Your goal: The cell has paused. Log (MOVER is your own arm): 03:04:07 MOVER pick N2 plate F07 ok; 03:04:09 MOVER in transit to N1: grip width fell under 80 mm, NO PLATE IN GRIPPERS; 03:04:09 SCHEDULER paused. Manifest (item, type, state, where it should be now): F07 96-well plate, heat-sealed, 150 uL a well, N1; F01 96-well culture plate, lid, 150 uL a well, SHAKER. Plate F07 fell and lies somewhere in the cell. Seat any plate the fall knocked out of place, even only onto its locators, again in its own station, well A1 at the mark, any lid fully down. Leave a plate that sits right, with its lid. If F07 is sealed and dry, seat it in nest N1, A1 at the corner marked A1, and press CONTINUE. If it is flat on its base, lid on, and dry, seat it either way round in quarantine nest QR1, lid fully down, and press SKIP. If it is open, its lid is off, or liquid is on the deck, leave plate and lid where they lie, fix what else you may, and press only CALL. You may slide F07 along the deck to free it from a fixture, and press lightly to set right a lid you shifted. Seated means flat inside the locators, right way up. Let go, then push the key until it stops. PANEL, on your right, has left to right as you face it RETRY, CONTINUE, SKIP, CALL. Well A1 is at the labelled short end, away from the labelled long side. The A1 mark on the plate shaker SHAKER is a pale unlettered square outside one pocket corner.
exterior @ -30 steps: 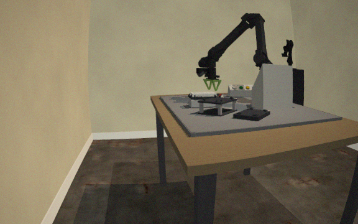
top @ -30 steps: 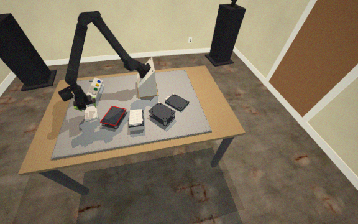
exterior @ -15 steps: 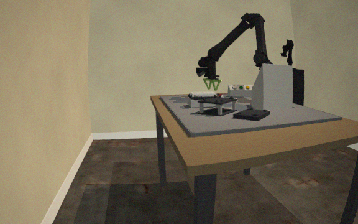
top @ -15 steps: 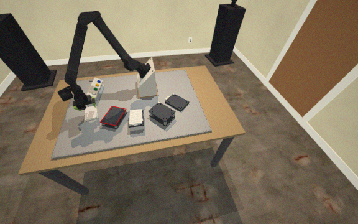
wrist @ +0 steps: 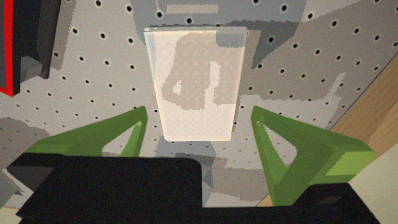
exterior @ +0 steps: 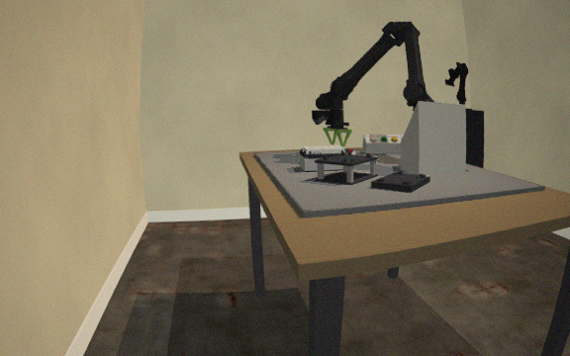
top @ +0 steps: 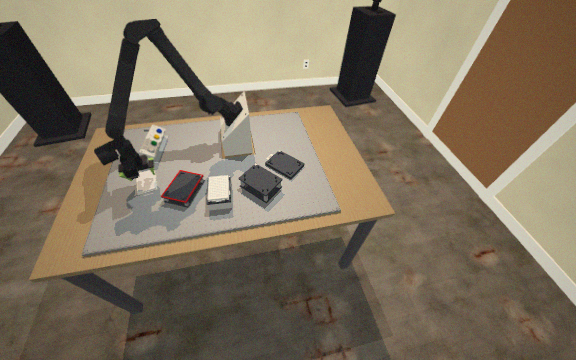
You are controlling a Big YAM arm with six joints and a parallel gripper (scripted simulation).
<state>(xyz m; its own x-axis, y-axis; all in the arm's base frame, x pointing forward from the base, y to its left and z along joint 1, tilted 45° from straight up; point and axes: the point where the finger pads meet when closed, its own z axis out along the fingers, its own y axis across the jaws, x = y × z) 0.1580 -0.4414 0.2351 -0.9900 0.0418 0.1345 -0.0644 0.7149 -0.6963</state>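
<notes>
My hand is 40 mm above the white plate. Also, from my hand: red-framed nest 110 mm ahead, 170 mm to the left, 10 mm below; green continue key 200 mm behind, 60 mm to the left, 20 mm above; white retry key 150 mm behind, 40 mm to the left, 20 mm above.
</notes>
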